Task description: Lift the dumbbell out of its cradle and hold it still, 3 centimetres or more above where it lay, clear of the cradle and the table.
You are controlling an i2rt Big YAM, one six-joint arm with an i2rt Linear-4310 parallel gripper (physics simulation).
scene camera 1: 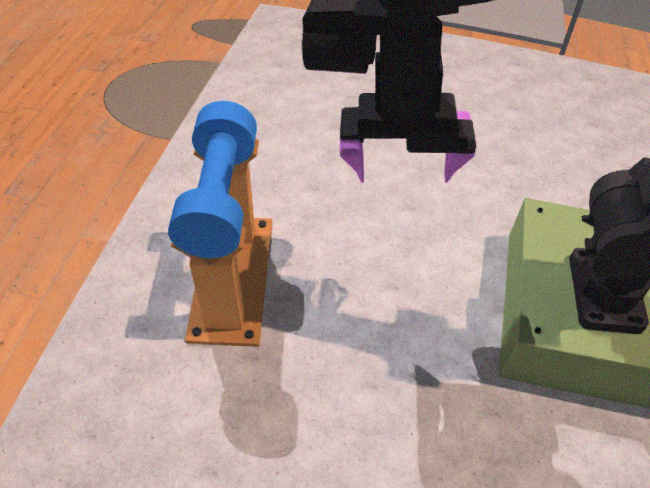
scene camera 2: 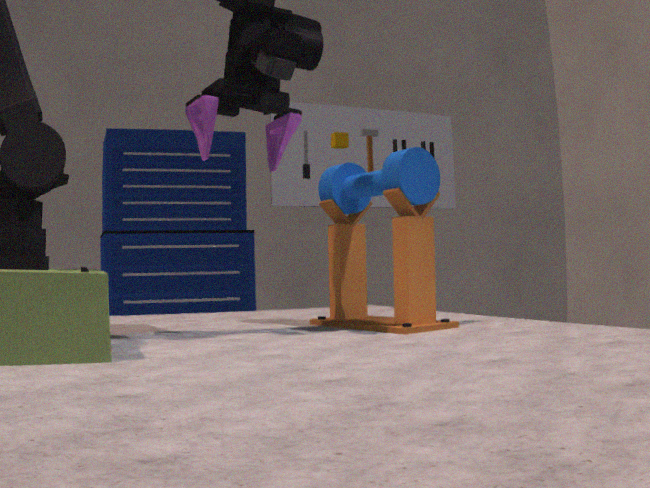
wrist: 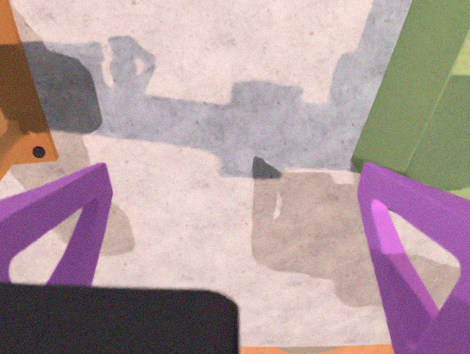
Labels:
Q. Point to a blue dumbbell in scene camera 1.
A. At 206,222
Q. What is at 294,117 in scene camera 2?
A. The gripper.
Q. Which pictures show the gripper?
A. Scene camera 1, scene camera 2 and the wrist view: all of them.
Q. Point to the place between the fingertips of the gripper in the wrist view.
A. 234,177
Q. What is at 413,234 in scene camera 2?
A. An orange cradle.

